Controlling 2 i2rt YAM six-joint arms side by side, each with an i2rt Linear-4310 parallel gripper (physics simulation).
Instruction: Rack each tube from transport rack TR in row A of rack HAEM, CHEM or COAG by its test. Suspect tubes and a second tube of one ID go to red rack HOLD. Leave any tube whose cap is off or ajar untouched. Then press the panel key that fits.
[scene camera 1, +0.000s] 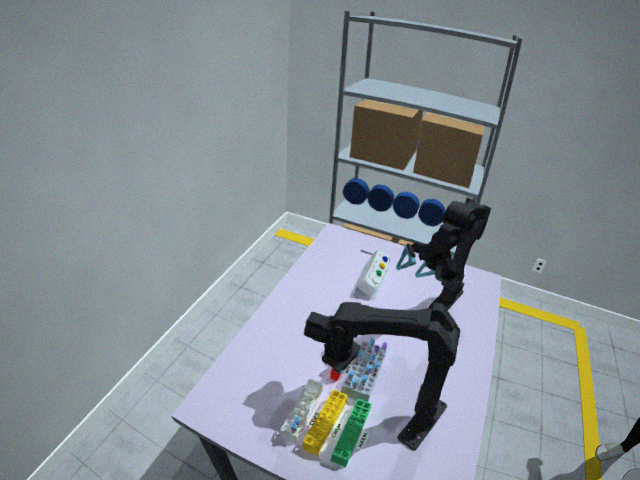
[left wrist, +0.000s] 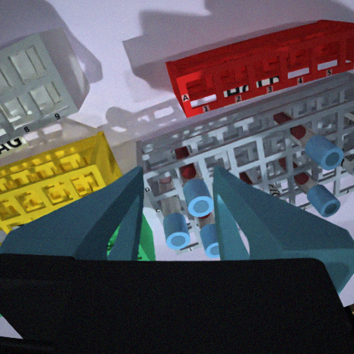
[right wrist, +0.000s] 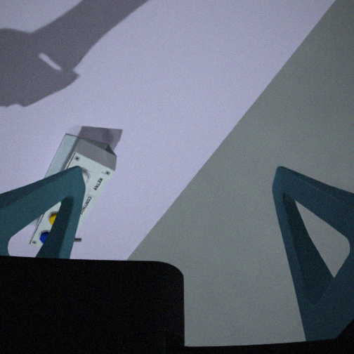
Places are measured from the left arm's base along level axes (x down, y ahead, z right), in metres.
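Pixels of known places: left gripper, fingertip midpoint: (scene camera 1: 340, 367); right gripper, fingertip midpoint: (scene camera 1: 406, 272); left arm's base, link origin: (scene camera 1: 423, 422); right arm's base, link origin: (scene camera 1: 446, 300).
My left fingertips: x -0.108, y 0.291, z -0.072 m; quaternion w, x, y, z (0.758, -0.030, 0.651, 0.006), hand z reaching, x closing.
Ahead of a thing's pixels: the offset from my left fingertips to its top centre. "spot": to the spot under its first point. Level surfaces: height alone.
My left gripper (scene camera 1: 334, 367) (left wrist: 178, 176) is partly open and empty above the grey transport rack @[spot: dx +0.065, dy -0.077, dz -0.004 m] (scene camera 1: 356, 393) (left wrist: 139, 156). A blue-capped tube (left wrist: 200, 200) shows below and between its fingers; another blue-capped tube (left wrist: 176, 232) is close beside it. Purple caps @[dx +0.014, dy -0.043, dz +0.180 m] (scene camera 1: 383, 346) show at the rack's far end. Red rack HOLD (scene camera 1: 334, 375) (left wrist: 250, 50) lies beside it. White COAG @[dx +0.051, dy +0.008, dz -0.154 m] (scene camera 1: 312, 393) (left wrist: 72, 65) holds blue-capped tubes @[dx +0.014, dy -0.024, dz -0.211 m] (scene camera 1: 295, 422). Yellow CHEM @[dx +0.051, dy -0.068, dz -0.136 m] (scene camera 1: 324, 428) (left wrist: 104, 155) and green HAEM @[dx +0.051, dy -0.147, dz -0.110 m] (scene camera 1: 351, 436) (left wrist: 146, 240) stand near. My right gripper (scene camera 1: 407, 272) (right wrist: 178, 176) is wide open and empty.
The white key panel @[dx +0.024, dy +0.225, dz +0.502 m] (scene camera 1: 369, 284) (right wrist: 100, 162) stands toward the table's far end, with blue, yellow and green keys visible. The right gripper hangs beside it. A shelf unit (scene camera 1: 338, 103) with boxes and blue discs stands behind the table @[dx +0.108 m] (scene camera 1: 289, 310).
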